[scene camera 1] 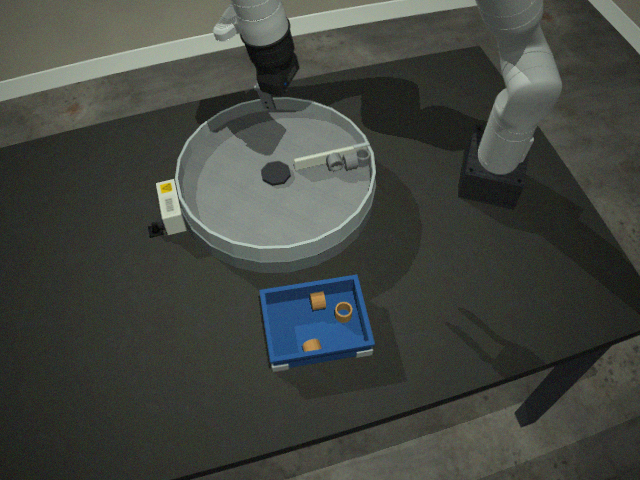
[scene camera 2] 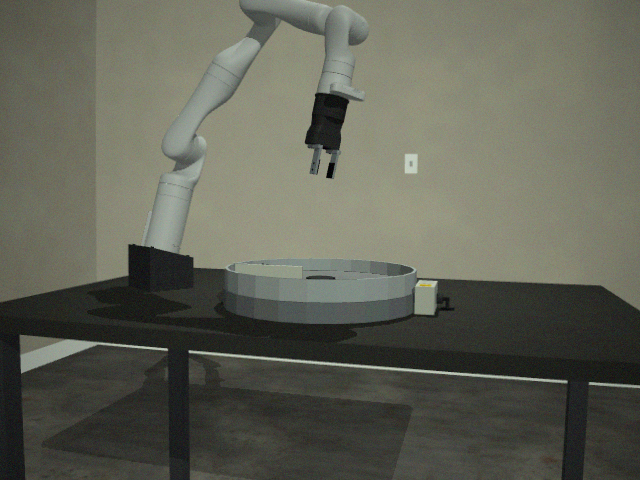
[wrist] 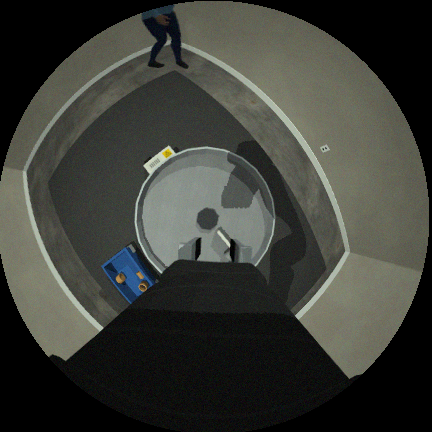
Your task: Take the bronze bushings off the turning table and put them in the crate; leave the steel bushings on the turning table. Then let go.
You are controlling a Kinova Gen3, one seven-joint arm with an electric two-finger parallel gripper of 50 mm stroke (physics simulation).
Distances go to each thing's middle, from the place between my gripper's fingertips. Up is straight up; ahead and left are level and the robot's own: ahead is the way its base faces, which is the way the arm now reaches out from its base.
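Blue crate (scene camera 1: 289, 320): far below my hand, far to the left of it, a touch ahead of it.
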